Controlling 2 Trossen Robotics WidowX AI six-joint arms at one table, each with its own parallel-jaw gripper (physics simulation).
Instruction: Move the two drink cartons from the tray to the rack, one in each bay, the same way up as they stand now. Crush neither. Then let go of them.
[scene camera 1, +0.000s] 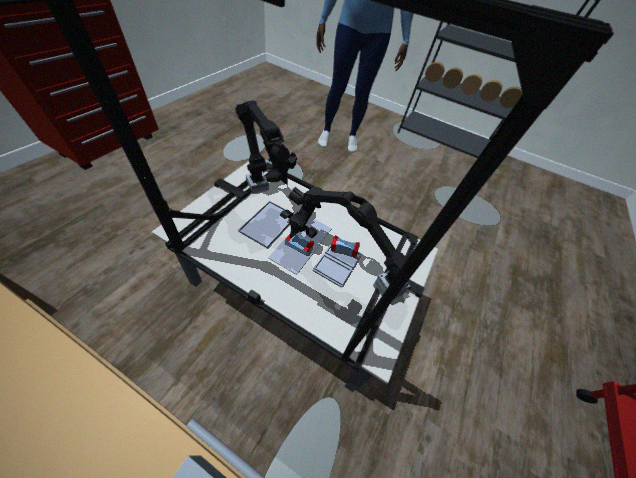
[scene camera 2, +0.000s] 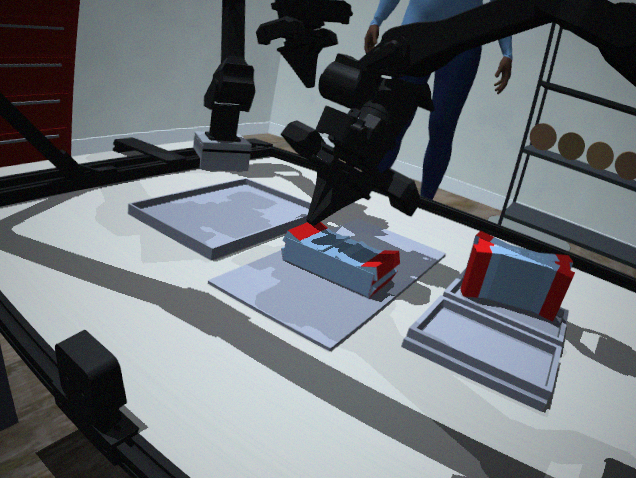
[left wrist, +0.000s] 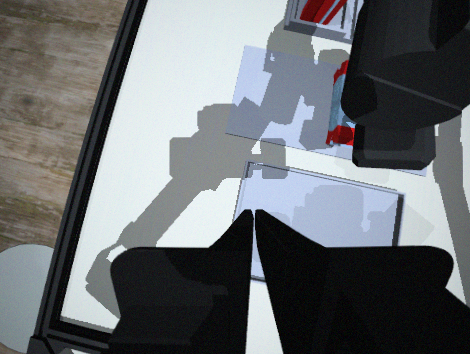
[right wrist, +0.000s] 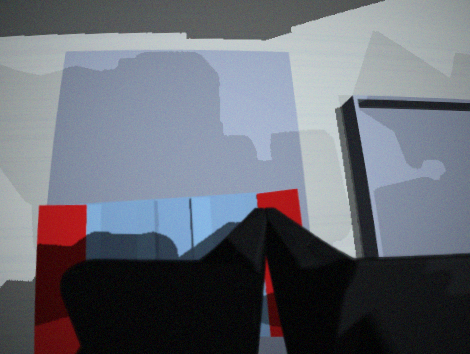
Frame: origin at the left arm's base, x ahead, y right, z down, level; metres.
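Where they show: left gripper, fingertip midpoint: (scene camera 1: 286, 183) (scene camera 2: 310, 87) (left wrist: 252, 216); right gripper, fingertip midpoint: (scene camera 1: 290, 237) (scene camera 2: 309, 223) (right wrist: 264, 218); left arm's base, link origin: (scene camera 1: 257, 178) (scene camera 2: 222, 137).
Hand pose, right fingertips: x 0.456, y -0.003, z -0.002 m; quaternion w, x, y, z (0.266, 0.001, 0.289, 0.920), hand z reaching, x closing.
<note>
Things, the pixels of their top centre, and the offset from my right fingertips.
- blue carton with red ends, top centre: (right wrist: 174, 271) (scene camera 2: 343, 240) (left wrist: 365, 101) (scene camera 1: 299, 240) dx +0.022, dy -0.038, dz +0.013 m
- carton, top centre: (scene camera 2: 526, 249) (scene camera 1: 346, 242) dx +0.143, dy -0.224, dz -0.030 m
- rack, top centre: (scene camera 2: 501, 318) (scene camera 1: 338, 260) dx +0.183, dy -0.169, dz +0.037 m
- rimmed tray, top centre: (scene camera 2: 232, 205) (left wrist: 318, 233) (scene camera 1: 268, 222) dx -0.164, dy +0.049, dz +0.041 m
A blue carton with red ends (scene camera 1: 300, 243) (scene camera 2: 329, 262) (left wrist: 339, 102) (right wrist: 125, 215) lies on a broad side on the flat grey plate (scene camera 2: 308, 318) (right wrist: 260, 90); its top looks creased. The other carton (scene camera 1: 344, 246) (scene camera 2: 516, 277) rests on a long narrow side in the farther bay of the rack (scene camera 1: 329, 278) (scene camera 2: 478, 372) in scene camera 2; the nearer bay is empty. My right gripper (scene camera 1: 291, 234) (scene camera 2: 311, 221) (right wrist: 264, 218) is shut and empty, its tips at one red end of the plate's carton; contact is unclear. My left gripper (scene camera 2: 310, 84) (left wrist: 252, 216) is shut and empty, high up.
The rimmed tray (scene camera 1: 252, 239) (scene camera 2: 169, 239) (right wrist: 360, 175) is empty, beside the plate. My right arm reaches over the plate and hides part of the carton in the left wrist view. A black frame surrounds the table; a small black box (scene camera 2: 91, 377) sits on its near rail.
</note>
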